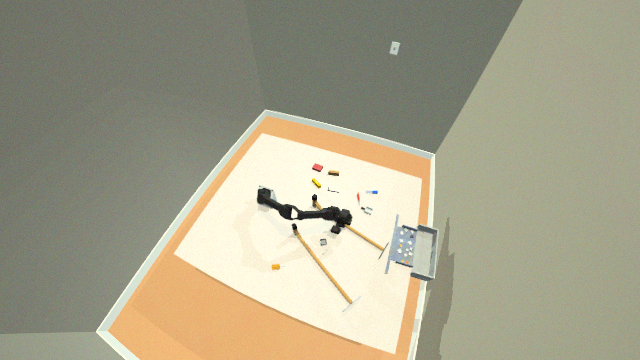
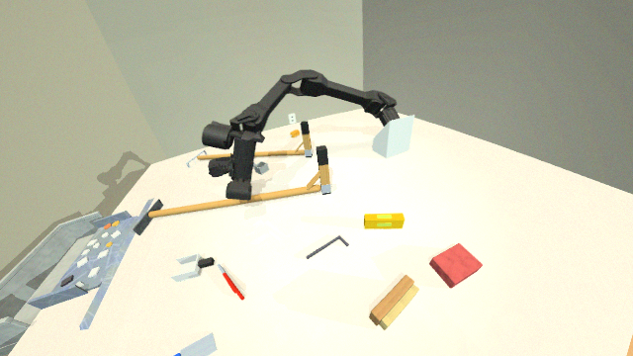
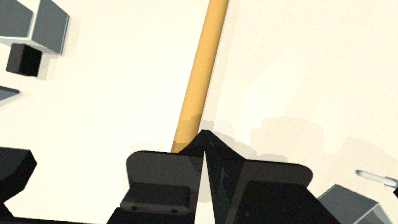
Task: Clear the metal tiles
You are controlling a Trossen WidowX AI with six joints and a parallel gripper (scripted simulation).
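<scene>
The long scraper lies 50 mm above my gripper tip, 20 mm ahead of it and 10 mm to the left of it. Round my gripper tip: hex key (270 mm to the left, 190 mm behind, 10 mm below); red-handled tool (250 mm to the left, 40 mm ahead); small grey box (150 mm to the right, 100 mm behind).
</scene>
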